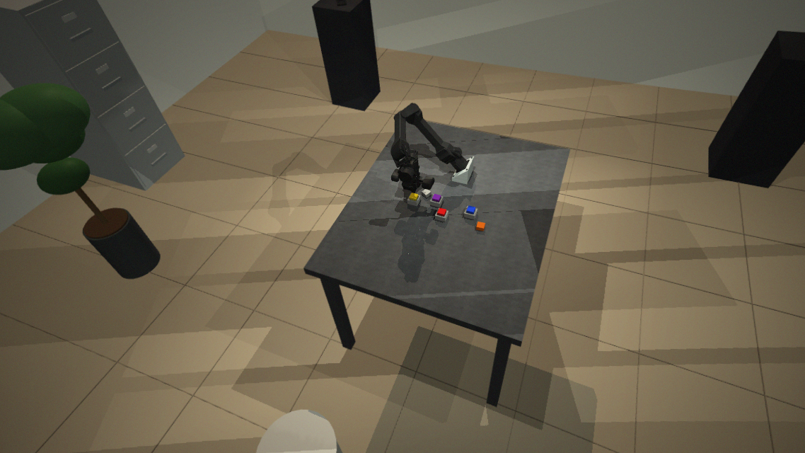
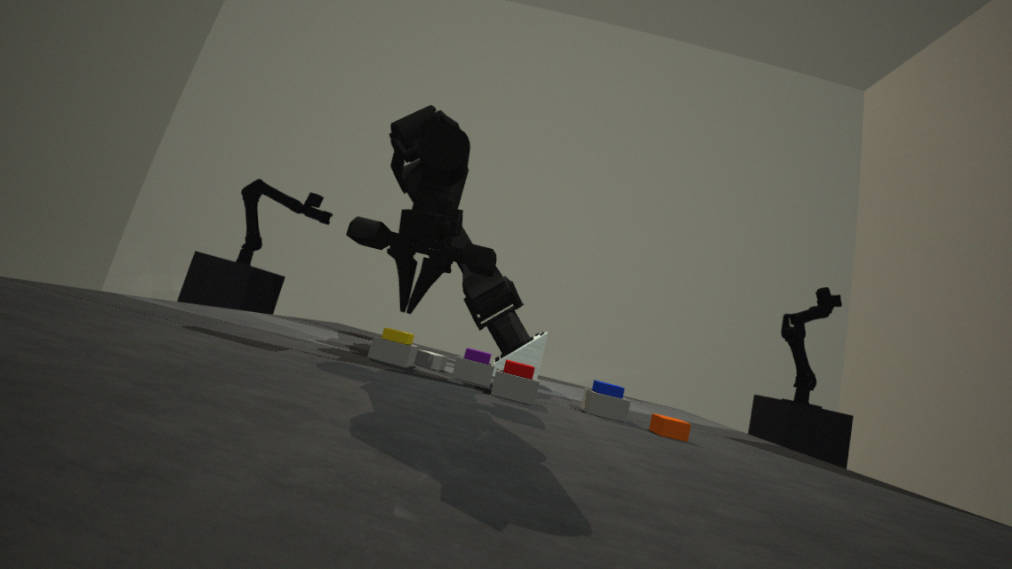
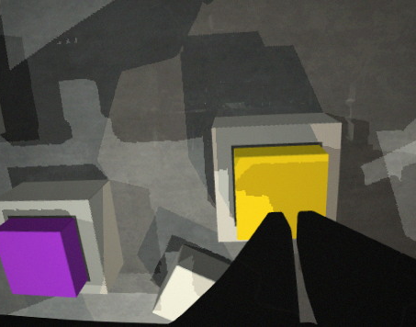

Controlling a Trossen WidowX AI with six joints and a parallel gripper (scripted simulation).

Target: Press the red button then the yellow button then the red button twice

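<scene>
The yellow button lies 3 cm below my gripper tip. The rest, counted from my gripper tip: small grey block (6 cm behind, 5 cm below, 4 cm to the left); then orange block (33 cm to the left, 5 cm below, 4 cm ahead); then red button (15 cm to the left, 4 cm ahead, 3 cm below).
</scene>
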